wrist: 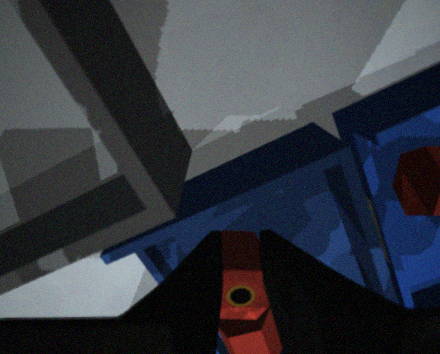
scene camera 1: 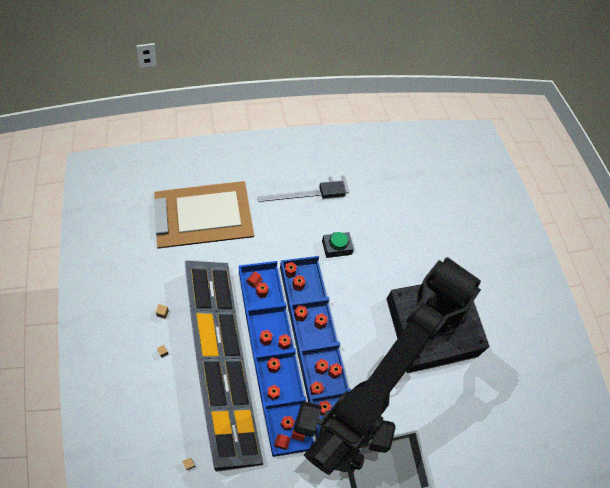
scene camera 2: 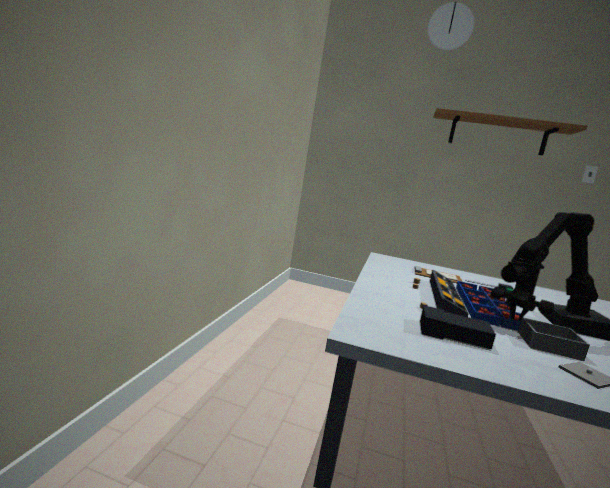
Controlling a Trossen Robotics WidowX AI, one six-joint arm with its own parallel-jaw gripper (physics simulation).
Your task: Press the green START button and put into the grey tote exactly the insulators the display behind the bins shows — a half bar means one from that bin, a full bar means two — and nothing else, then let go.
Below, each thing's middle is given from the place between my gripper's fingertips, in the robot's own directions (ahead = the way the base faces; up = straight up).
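The grey tote (scene camera 2: 559, 340) is 80 mm behind my hand, 100 mm to the left of it and 10 mm above it. As for the grey caliper (scene camera 1: 331, 189), it lies 20 mm behind my hand and 620 mm to the right of it, 10 mm below it. I also see the dark block (scene camera 2: 434, 322), which is 220 mm ahead of my hand, 220 mm to the left of it and 10 mm above it.
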